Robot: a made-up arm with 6 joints.
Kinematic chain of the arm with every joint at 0, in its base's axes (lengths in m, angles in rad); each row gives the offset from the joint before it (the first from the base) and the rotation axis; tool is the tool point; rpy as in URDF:
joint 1: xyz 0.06 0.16 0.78 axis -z
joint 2: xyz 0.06 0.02 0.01 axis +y
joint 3: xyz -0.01 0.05 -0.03 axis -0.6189 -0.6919 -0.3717
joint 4: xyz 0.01 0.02 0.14 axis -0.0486 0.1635 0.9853
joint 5: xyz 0 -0.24 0.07 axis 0.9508 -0.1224 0.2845
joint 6: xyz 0 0.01 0.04 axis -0.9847 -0.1 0.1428
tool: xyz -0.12 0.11 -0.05 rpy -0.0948 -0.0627 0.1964
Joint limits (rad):
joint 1: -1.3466..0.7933
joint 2: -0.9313..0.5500
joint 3: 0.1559..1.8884
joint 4: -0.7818..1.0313
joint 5: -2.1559..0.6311
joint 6: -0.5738..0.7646
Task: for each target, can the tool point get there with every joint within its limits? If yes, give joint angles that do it. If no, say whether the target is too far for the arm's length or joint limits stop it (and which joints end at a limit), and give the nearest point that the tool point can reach.
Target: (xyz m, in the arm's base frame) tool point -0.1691 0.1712 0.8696
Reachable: yes | joints -0.5008 -0.1439 0.9373 0.2134 0.2077 -0.0492
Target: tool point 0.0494 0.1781 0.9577
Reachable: yes | joints 0.4404 0.2177 1.0275 0.8403 -1.0012 0.1357
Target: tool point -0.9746 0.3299 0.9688
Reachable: no: too far | nearest point -0.3429 0.2262 0.8710 | short by 0.648 m
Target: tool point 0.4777 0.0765 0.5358
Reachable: no: joint limits stop it (at a limit: joint 1, joint 2, joint 3, joint 4, joint 5) | nearest point 0.3697 0.1858 0.5328 | short by 0.154 m
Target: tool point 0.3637 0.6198 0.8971
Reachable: no: joint limits stop it (at a limit: joint 1, joint 3, joint 4, joint 6) | nearest point 0.1948 0.5254 0.9285 | short by 0.196 m
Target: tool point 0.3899 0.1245 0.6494
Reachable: no: joint limits stop it (at a limit: joint 1, joint 2, joint 3, joint 4) | nearest point 0.3292 0.1800 0.6035 | short by 0.094 m
